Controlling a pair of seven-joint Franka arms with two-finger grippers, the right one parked.
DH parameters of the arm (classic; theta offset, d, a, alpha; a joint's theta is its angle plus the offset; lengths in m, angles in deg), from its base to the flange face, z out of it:
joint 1: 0 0.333 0 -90
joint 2: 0 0 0 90
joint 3: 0 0.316 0.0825 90
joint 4: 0 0 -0.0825 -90
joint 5: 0 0.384 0 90
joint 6: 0 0 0.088 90
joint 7: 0 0.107 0 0
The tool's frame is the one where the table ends.
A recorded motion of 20 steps. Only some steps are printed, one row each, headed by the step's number.
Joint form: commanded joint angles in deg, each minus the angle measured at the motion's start. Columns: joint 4, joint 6, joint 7, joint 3, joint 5, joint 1, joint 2.
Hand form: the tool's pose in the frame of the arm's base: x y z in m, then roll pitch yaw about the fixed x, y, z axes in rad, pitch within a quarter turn. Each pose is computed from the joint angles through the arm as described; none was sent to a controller.
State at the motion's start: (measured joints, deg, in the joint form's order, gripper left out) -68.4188 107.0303 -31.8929 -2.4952 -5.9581 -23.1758 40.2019
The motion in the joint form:
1: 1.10 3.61 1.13 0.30 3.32 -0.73 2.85
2: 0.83 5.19 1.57 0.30 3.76 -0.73 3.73
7: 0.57 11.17 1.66 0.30 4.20 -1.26 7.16
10: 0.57 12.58 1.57 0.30 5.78 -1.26 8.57
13: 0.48 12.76 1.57 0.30 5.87 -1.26 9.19
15: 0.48 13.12 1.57 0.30 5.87 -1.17 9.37
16: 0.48 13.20 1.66 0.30 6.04 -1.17 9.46
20: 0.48 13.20 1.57 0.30 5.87 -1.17 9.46
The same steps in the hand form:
1: 0.6786 -0.3270 0.3451 3.0798 0.0317 0.1069
2: 0.6809 -0.3273 0.3337 3.0818 0.0211 0.0982
7: 0.6863 -0.3366 0.2955 3.0671 -0.0167 0.0904
10: 0.6882 -0.3358 0.2789 3.0878 -0.0293 0.0805
13: 0.6877 -0.3355 0.2702 3.0935 -0.0220 0.0797
15: 0.6886 -0.3346 0.2684 3.0918 -0.0246 0.0815
16: 0.6887 -0.3345 0.2673 3.0941 -0.0259 0.0785
20: 0.6886 -0.3346 0.2673 3.0919 -0.0245 0.0815

